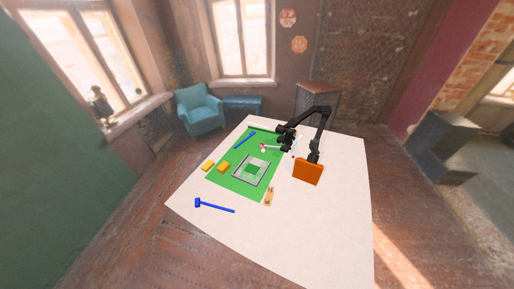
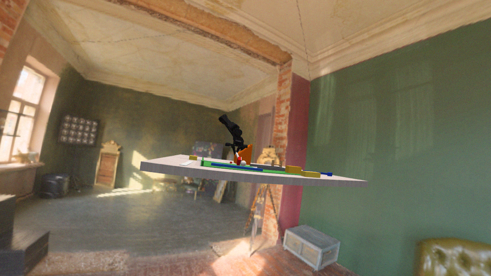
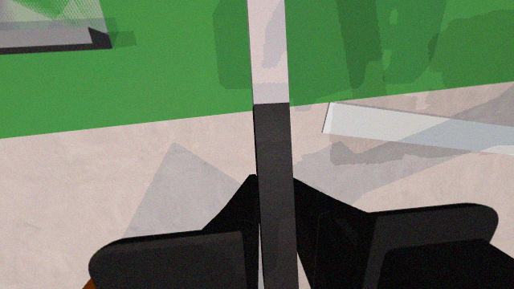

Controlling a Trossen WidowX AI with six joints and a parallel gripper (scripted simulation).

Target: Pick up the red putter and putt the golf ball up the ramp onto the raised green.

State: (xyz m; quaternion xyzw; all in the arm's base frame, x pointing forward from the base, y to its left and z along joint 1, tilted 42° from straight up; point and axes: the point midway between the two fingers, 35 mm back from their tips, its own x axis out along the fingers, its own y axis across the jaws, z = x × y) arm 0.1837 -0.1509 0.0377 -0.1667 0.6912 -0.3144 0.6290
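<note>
Now: the small red ball 7 cm below my gripper tip, 6 cm behind it and 2 cm to the right of it. The rest, counted from my gripper tip: white golf ball (20 cm ahead, 5 cm below); then blue putter (58 cm to the left, 37 cm ahead, 6 cm below).
</note>
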